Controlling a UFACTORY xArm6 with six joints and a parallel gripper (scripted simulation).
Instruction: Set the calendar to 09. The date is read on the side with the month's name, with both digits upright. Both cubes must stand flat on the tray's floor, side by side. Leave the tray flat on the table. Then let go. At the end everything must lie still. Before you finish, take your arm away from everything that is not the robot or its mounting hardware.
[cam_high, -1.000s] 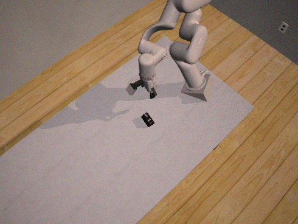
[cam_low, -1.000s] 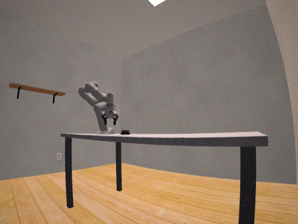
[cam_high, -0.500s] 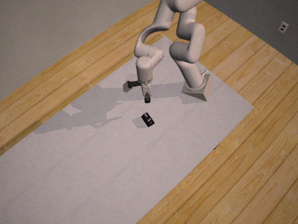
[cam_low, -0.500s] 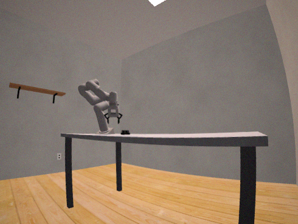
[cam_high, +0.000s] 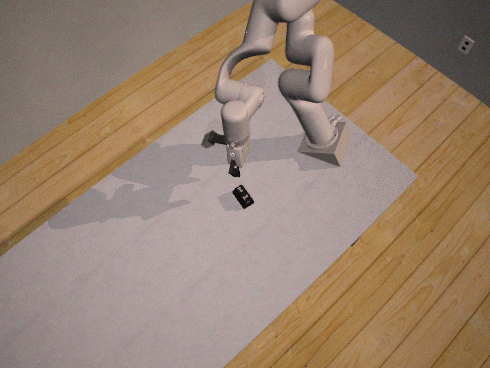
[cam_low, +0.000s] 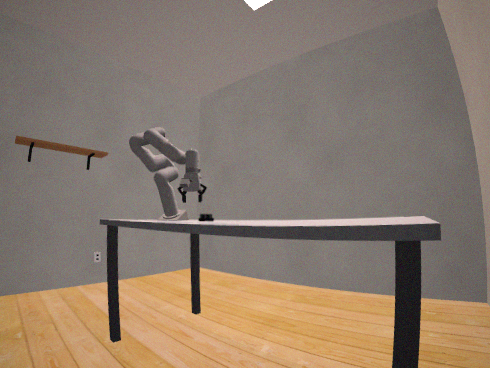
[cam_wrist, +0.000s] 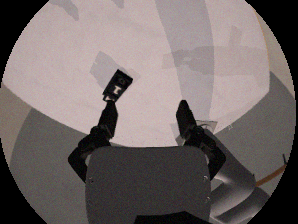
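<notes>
My gripper is now 90 mm above the black date cube, 50 mm to the right of it and 40 mm short of it. The rest, counted from my hand: black cube 90 mm below, 80 mm to the left, 40 mm ahead.
</notes>
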